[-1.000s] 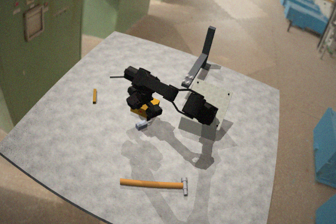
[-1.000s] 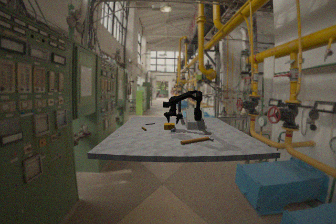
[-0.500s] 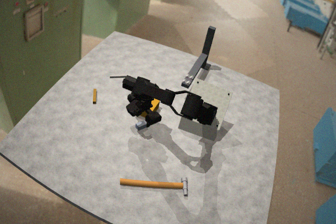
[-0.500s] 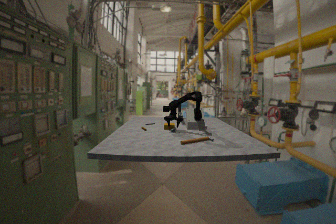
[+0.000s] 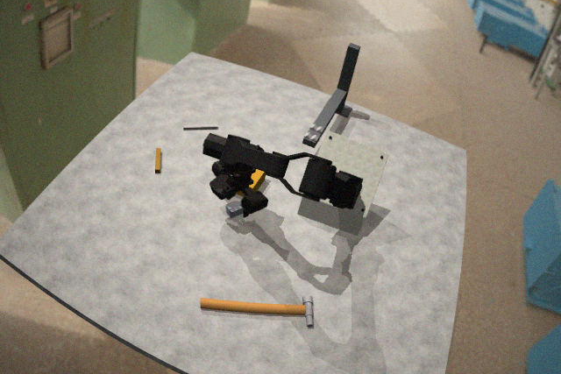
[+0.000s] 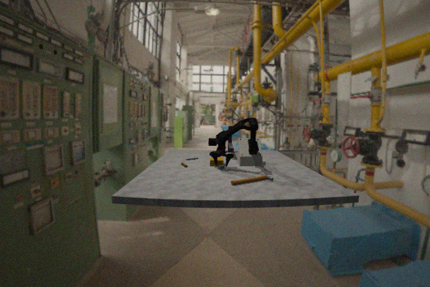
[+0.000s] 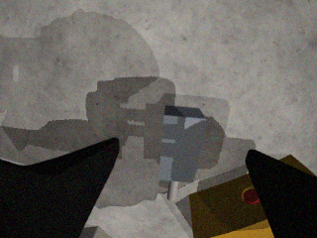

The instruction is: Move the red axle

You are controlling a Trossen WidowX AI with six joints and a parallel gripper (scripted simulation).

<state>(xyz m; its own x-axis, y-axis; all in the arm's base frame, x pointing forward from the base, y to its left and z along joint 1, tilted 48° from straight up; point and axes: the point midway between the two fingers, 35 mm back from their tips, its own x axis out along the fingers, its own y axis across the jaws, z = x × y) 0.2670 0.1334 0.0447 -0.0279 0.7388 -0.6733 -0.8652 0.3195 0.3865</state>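
Now: the block 1 cm behind my gripper tip, 2 cm to the right of it and 1 cm below it. The rest, counted from my gripper tip: beam (3 cm ahead, 12 cm to the right); short orange stick (30 cm ahead, 5 cm to the right, 2 cm below).
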